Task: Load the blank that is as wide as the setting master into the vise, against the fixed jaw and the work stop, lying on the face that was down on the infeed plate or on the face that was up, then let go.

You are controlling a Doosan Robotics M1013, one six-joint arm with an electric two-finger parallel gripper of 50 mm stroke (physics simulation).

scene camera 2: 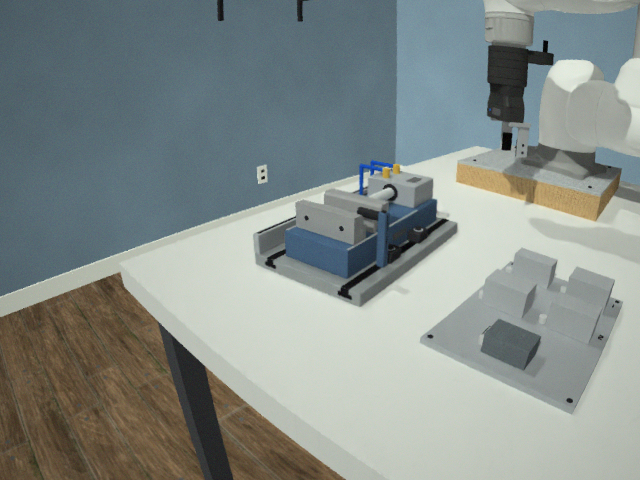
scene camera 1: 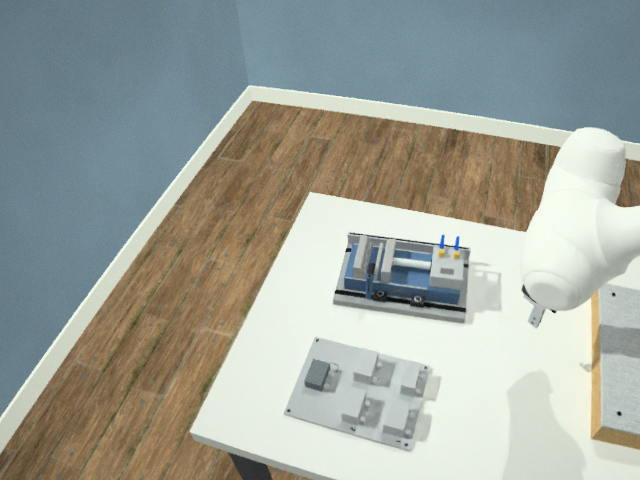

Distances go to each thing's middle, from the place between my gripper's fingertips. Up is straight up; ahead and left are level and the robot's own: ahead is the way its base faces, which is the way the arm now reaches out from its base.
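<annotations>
For the infeed plate (scene camera 2: 562, 367), my hand is 280 mm short of it, 250 mm to the right of it and 120 mm above it. And there's the dark grey setting master (scene camera 2: 504, 341), which is 360 mm ahead of my hand, 260 mm to the left of it and 110 mm below it.
</annotations>
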